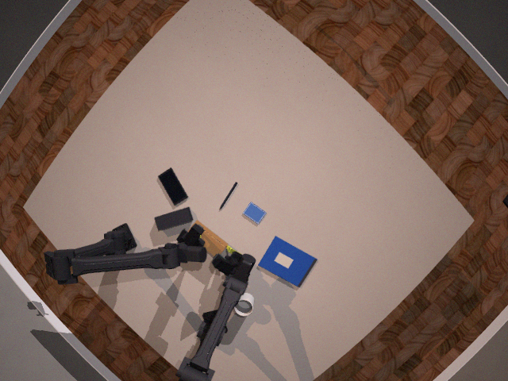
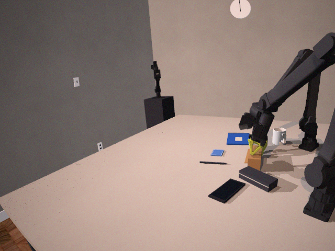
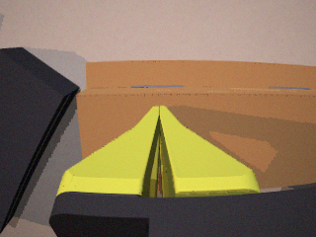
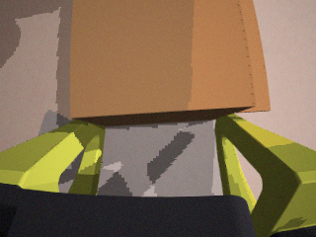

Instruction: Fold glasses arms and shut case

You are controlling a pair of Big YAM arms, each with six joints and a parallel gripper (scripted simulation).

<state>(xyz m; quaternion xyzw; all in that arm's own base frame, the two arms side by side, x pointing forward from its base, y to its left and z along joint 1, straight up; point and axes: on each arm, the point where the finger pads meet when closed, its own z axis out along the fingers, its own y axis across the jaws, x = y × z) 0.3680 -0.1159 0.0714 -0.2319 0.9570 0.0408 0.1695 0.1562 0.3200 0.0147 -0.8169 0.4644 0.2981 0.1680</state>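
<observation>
The glasses case lies 40 mm to the right of my left hand, 30 mm below it and 10 mm behind it. The rest, counted from my left hand: white mug (350 mm to the right, 110 mm behind, 30 mm below); then black box (130 mm to the left, 50 mm below, 50 mm behind).
</observation>
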